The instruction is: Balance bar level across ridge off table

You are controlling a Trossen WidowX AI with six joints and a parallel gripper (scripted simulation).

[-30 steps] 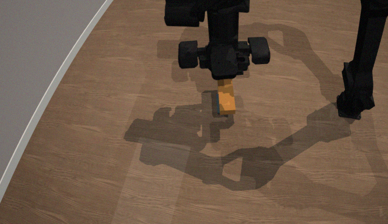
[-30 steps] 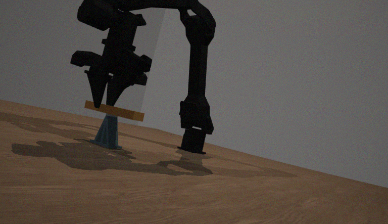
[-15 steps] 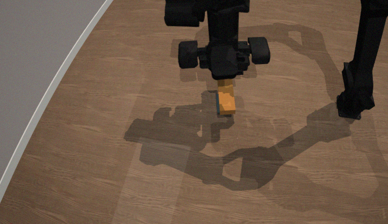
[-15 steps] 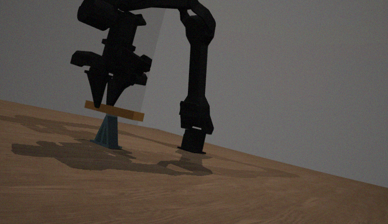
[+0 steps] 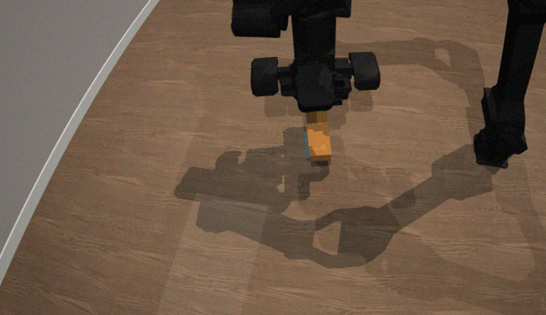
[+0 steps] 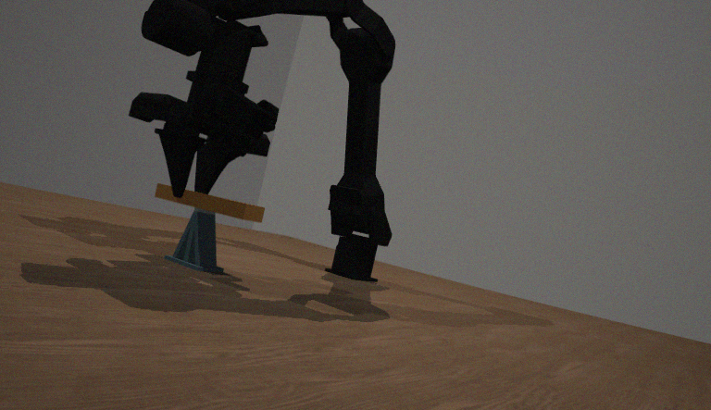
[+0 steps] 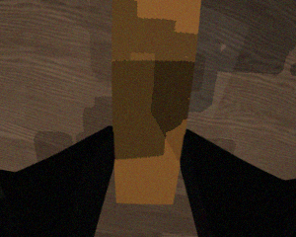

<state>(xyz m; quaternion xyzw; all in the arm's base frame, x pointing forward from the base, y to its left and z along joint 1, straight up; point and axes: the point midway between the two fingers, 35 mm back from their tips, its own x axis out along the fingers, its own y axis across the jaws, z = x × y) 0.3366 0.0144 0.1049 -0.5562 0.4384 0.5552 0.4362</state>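
Now: gripper tip 1 cm past the orange bar and 3 cm to the right of it. Also, from my gripper tip: green object 40 cm ahead, 51 cm to the right, 5 cm below.
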